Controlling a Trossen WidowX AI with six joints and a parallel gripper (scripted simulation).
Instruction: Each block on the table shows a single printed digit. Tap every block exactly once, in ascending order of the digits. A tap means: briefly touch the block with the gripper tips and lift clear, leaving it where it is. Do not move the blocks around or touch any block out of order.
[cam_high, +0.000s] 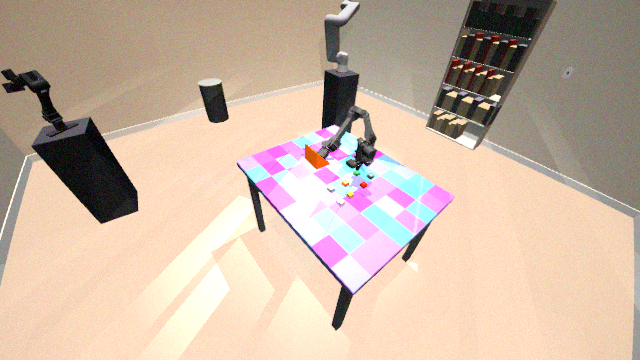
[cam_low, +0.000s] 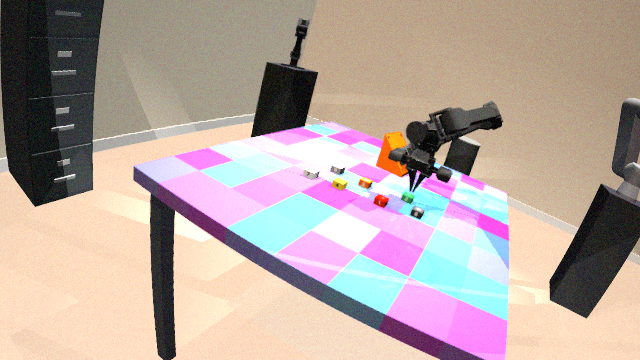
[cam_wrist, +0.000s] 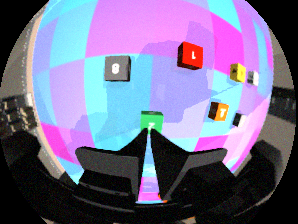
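Now: gripper tip 20 mm above the green block. From my gripper tip the other things lie so: red block: 110 mm ahead, 40 mm to the right, 20 mm below; dark grey block: 70 mm ahead, 50 mm to the left, 20 mm below; orange block: 40 mm ahead, 130 mm to the right, 20 mm below.
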